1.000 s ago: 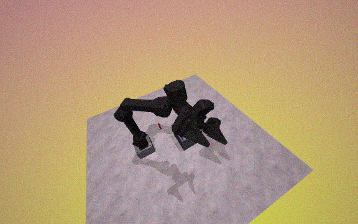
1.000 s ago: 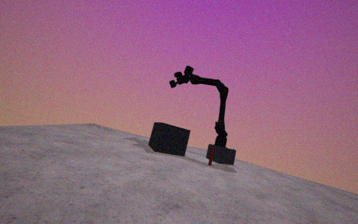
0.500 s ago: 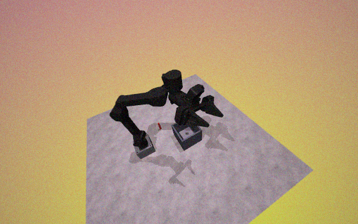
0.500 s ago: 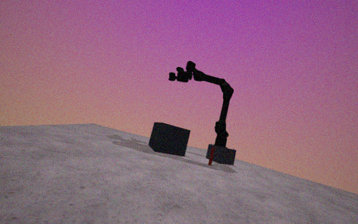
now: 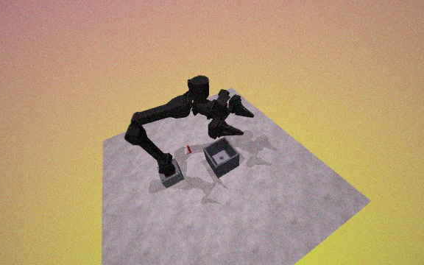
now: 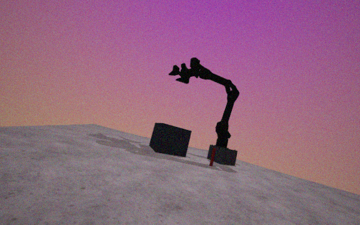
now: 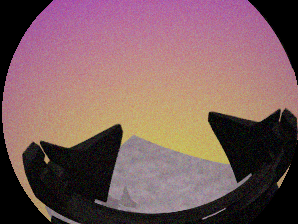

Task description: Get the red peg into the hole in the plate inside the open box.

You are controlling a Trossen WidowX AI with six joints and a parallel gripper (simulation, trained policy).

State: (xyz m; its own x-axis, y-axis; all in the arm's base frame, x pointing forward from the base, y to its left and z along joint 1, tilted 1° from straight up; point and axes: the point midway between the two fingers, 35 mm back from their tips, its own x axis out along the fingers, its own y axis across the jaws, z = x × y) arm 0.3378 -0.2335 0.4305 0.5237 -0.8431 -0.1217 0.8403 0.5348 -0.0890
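Now: gripper tip 480 mm above the red peg, 390 mm to the right of it and 180 mm past it. Also, from my gripper tip: plate: 470 mm below, 200 mm to the left, 30 mm behind.
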